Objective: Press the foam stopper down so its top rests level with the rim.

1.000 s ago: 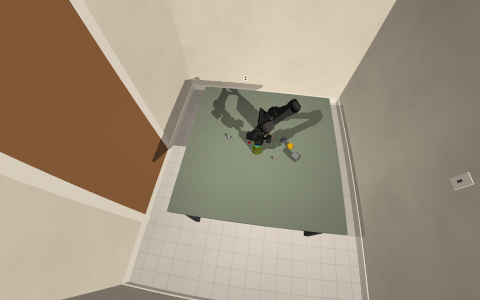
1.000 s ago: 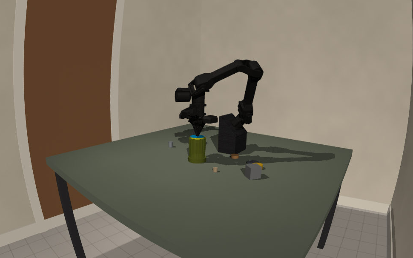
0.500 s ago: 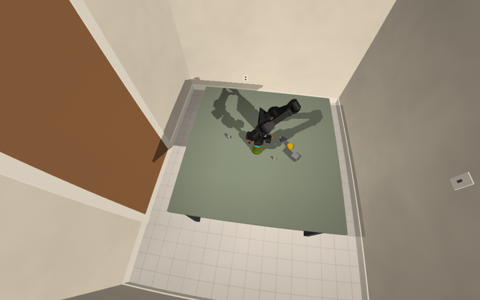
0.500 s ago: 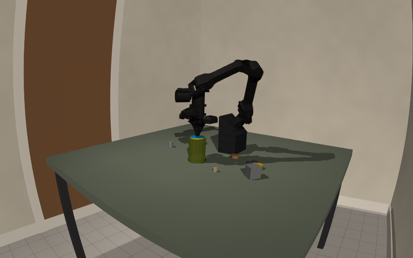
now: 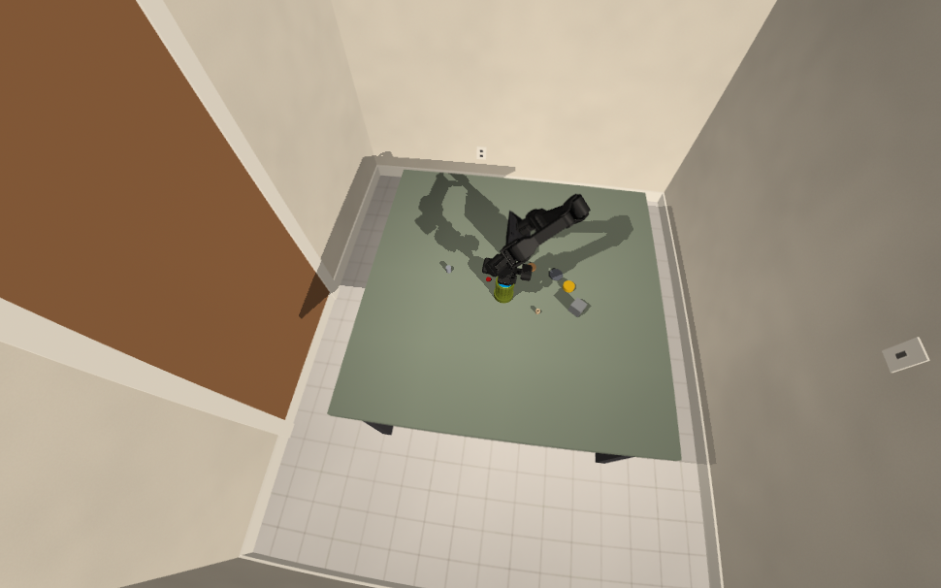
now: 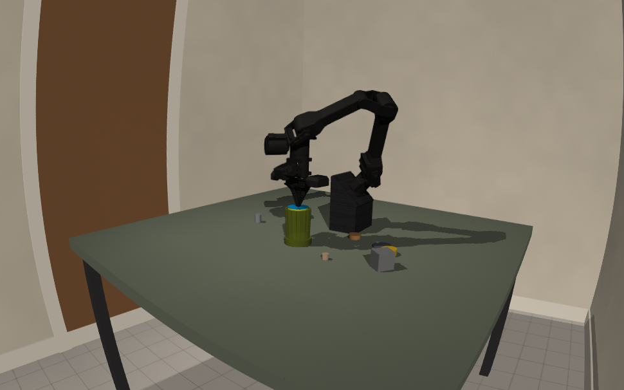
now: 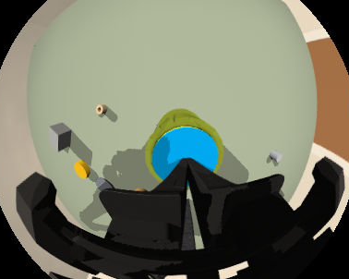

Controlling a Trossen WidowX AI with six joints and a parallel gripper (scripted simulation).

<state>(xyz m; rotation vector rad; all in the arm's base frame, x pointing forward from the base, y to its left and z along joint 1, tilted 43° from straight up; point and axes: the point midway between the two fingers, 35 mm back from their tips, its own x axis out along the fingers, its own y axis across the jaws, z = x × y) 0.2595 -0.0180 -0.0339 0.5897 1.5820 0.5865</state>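
Now: hand 50 mm above the blue foam stopper. The rest, counted from my hand: brown disc: 150 mm behind, 140 mm below, 110 mm to the left; then tan peg: 150 mm to the left, 140 mm below, 60 mm ahead; then red dot: 150 mm below, 70 mm to the right, 60 mm behind.
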